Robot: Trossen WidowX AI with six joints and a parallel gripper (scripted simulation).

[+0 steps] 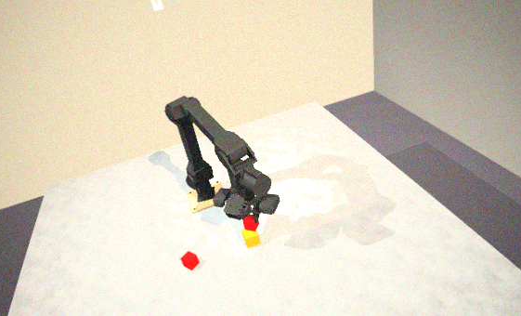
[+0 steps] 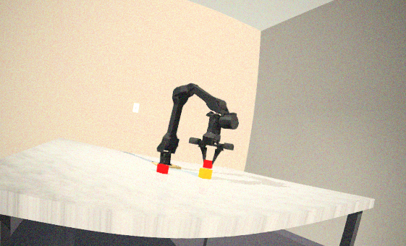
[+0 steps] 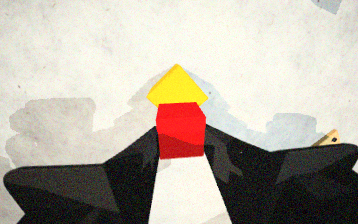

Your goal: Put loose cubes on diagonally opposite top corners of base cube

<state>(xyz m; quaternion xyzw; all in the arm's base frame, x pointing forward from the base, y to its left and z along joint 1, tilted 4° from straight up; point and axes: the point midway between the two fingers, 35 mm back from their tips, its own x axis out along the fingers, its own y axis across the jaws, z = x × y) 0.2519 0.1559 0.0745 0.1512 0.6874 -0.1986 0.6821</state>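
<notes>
Right now the yellow cube is 2 cm ahead of my gripper tip, 1 cm to the right of it and 4 cm below it.
</notes>
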